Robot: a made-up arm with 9 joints. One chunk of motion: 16 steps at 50 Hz.
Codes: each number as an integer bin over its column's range. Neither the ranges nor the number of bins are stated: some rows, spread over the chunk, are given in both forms.
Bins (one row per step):
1: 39 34 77 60 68 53 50 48 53
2: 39 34 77 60 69 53 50 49 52
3: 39 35 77 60 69 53 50 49 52
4: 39 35 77 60 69 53 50 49 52
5: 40 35 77 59 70 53 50 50 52
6: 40 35 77 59 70 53 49 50 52
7: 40 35 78 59 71 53 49 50 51
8: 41 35 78 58 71 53 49 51 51
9: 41 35 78 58 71 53 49 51 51
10: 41 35 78 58 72 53 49 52 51
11: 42 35 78 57 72 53 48 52 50
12: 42 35 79 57 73 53 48 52 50
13: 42 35 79 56 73 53 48 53 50
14: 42 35 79 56 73 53 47 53 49
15: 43 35 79 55 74 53 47 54 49
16: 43 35 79 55 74 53 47 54 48
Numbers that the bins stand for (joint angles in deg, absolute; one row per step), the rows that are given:
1: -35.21 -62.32 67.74 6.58 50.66 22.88 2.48 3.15 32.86
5: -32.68 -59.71 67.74 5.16 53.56 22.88 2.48 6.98 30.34
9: -30.14 -59.71 70.13 3.74 55.01 22.88 -0.19 8.89 27.83
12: -27.61 -59.71 72.52 2.32 57.92 22.88 -2.87 10.81 25.32
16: -25.07 -59.71 72.52 -0.51 59.37 22.88 -5.54 14.64 20.30
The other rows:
2: -35.21 -62.32 67.74 6.58 52.11 22.88 2.48 5.06 30.34
3: -35.21 -59.71 67.74 6.58 52.11 22.88 2.48 5.06 30.34
4: -35.21 -59.71 67.74 6.58 52.11 22.88 2.48 5.06 30.34
6: -32.68 -59.71 67.74 5.16 53.56 22.88 -0.19 6.98 30.34
7: -32.68 -59.71 70.13 5.16 55.01 22.88 -0.19 6.98 27.83
8: -30.14 -59.71 70.13 3.74 55.01 22.88 -0.19 8.89 27.83
10: -30.14 -59.71 70.13 3.74 56.47 22.88 -0.19 10.81 27.83
11: -27.61 -59.71 70.13 2.32 56.47 22.88 -2.87 10.81 25.32
13: -27.61 -59.71 72.52 0.91 57.92 22.88 -2.87 12.73 25.32
14: -27.61 -59.71 72.52 0.91 57.92 22.88 -5.54 12.73 22.81
15: -25.07 -59.71 72.52 -0.51 59.37 22.88 -5.54 14.64 22.81

